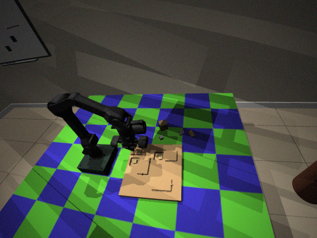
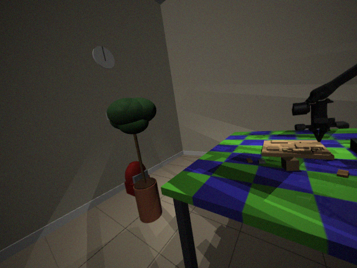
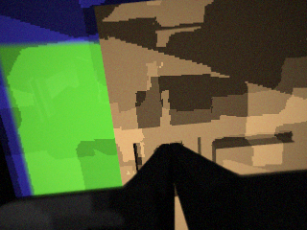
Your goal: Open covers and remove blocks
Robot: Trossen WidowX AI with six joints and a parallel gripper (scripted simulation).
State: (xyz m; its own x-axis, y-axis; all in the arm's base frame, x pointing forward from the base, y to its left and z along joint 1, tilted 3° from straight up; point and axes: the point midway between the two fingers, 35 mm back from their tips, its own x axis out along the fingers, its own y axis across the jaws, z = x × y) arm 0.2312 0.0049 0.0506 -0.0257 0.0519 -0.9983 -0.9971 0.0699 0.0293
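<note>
Right now my gripper tip is 9 cm short of the tan puzzle board, 7 cm to the left of it and 5 cm above it. Also, from my gripper tip: brown cube (15 cm ahead, 21 cm to the left, 5 cm below); orange block (33 cm ahead, 15 cm to the left, 7 cm below).
</note>
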